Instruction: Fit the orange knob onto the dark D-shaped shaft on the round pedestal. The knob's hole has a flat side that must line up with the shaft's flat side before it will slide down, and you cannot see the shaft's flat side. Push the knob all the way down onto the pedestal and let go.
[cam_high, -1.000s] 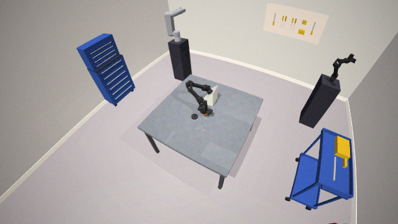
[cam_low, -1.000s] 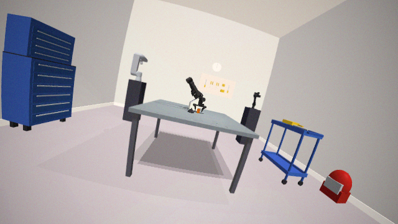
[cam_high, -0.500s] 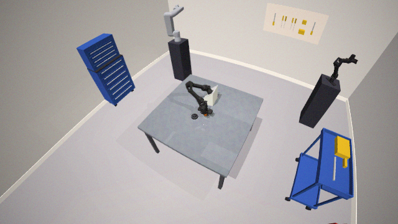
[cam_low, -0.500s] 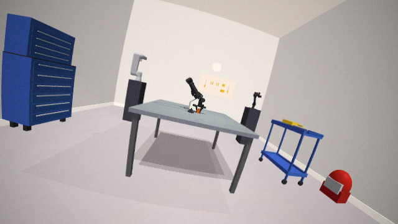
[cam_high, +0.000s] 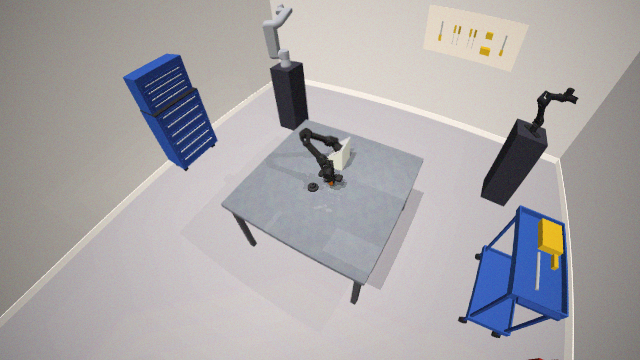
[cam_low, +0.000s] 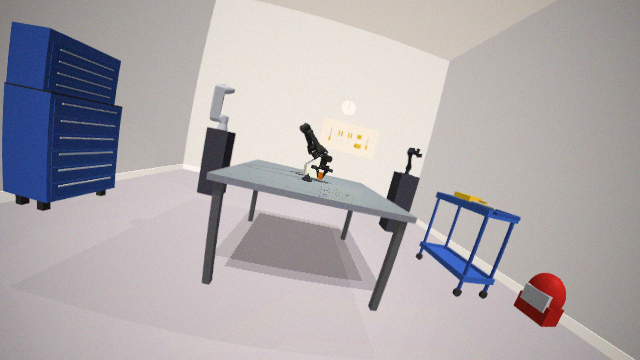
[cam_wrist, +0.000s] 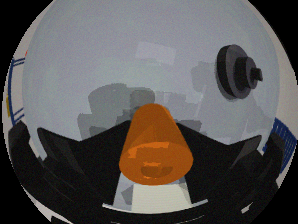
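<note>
Right now my gripper tip is 110 mm to the left of the dark round pedestal and 100 mm short of it. Round my gripper tip: orange knob (20 mm above).
</note>
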